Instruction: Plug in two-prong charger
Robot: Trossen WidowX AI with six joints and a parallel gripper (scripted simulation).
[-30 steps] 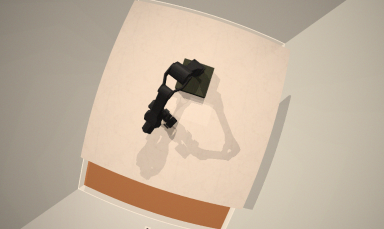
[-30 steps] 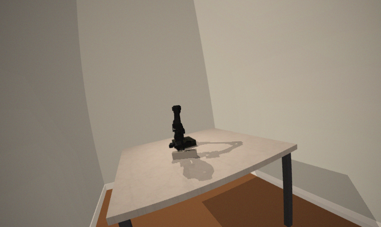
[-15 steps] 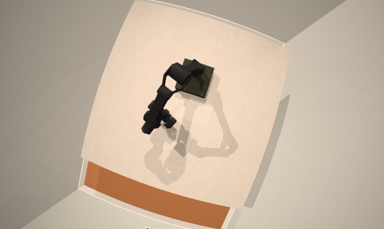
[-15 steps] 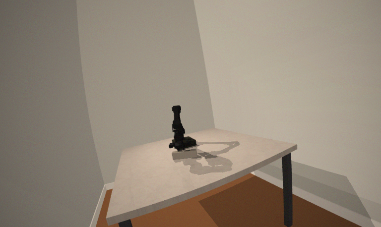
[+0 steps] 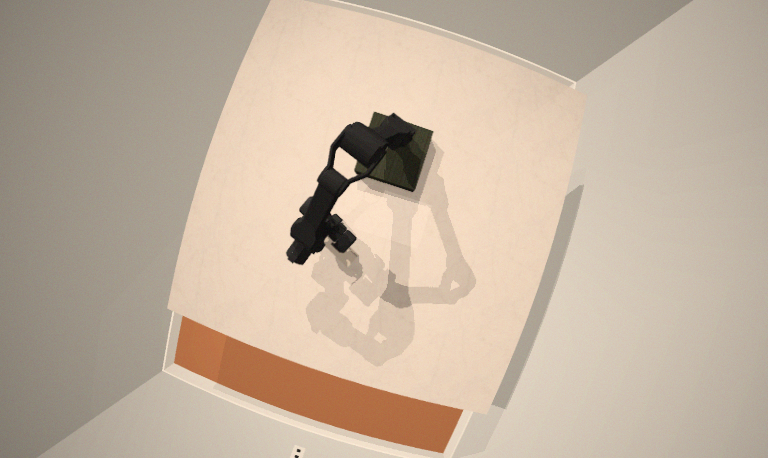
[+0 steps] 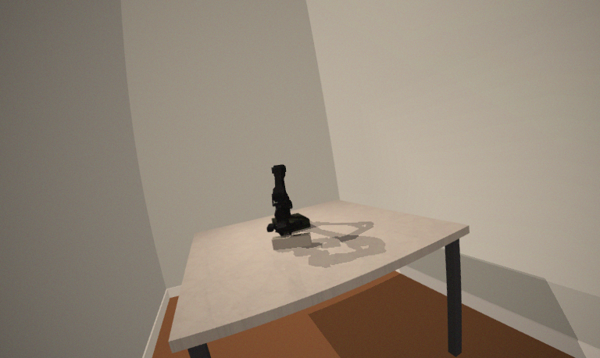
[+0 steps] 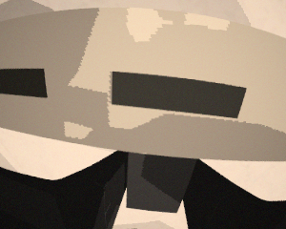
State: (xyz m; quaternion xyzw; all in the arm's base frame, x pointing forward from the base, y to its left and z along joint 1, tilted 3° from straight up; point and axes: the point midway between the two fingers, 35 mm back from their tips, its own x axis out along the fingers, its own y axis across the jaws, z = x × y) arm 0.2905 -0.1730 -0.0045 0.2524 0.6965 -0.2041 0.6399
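My gripper tip is 20 mm short of the two-prong charger, 10 mm to the left of it and 10 mm below it.
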